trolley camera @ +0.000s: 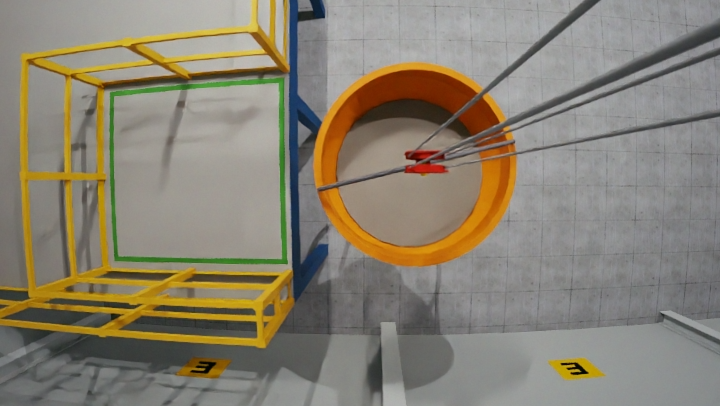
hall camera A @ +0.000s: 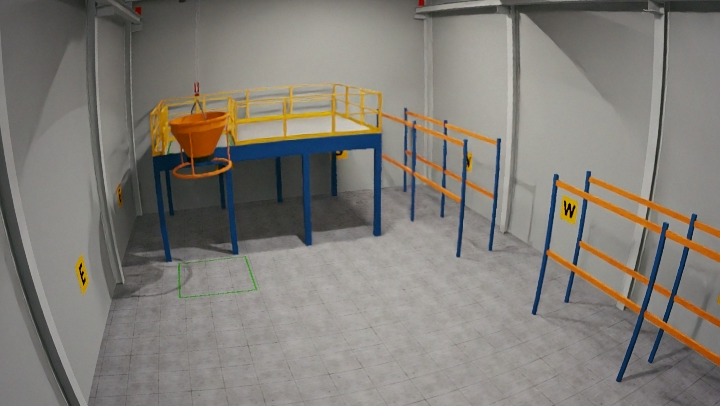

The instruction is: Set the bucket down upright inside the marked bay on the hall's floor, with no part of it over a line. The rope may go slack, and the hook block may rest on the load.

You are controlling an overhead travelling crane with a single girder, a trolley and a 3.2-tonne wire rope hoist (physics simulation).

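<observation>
The orange bucket hangs upright in the air from my hook block, with its bail on the hook and the ropes taut above. Its round foot ring is well above the floor in the hall view. In the trolley view the bucket is beside the platform's blue edge, clear of the deck. The marked bay is a green outline on the floor in front of the platform. The bay's outline does not show in the trolley view, where the bucket covers part of the floor.
The blue platform has yellow railings and another green outline on its deck. The wall with E signs and a column are close. Racks stand to the right.
</observation>
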